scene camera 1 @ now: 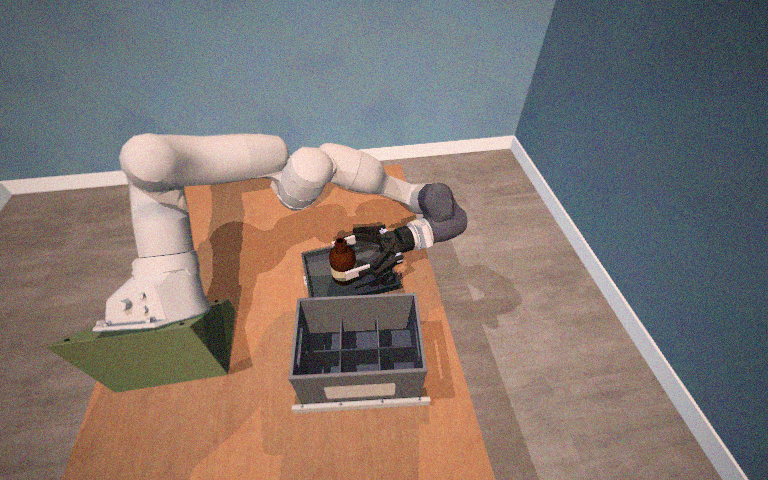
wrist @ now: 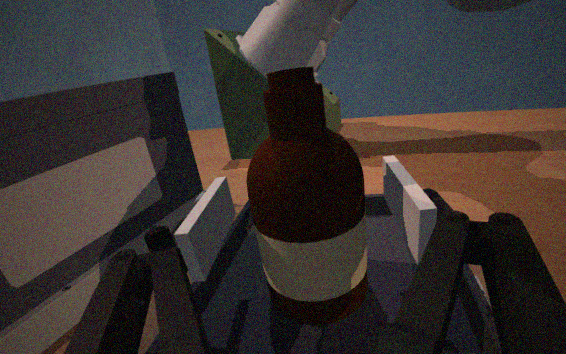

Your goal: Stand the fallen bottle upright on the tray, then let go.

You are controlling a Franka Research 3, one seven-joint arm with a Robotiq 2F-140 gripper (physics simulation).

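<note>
The brown bottle [scene camera 1: 342,258] [wrist: 307,187] with a pale label stands upright on the dark tray [scene camera 1: 318,284], near the tray's left part in the scene view. My gripper [scene camera 1: 351,255] [wrist: 304,187] is open and reaches in low and nearly level from the right in the scene view. Its pale finger pads stand on both sides of the bottle, with a gap on each side in the wrist view. The gripper hides part of the tray in the scene view.
A grey divided crate [scene camera 1: 357,375] [wrist: 70,120] stands close beside the tray, in front of it in the scene view and at the left in the wrist view. The green base block [scene camera 1: 164,353] [wrist: 240,100] of the arm stands on the wooden table [scene camera 1: 362,441], at the left in the scene view.
</note>
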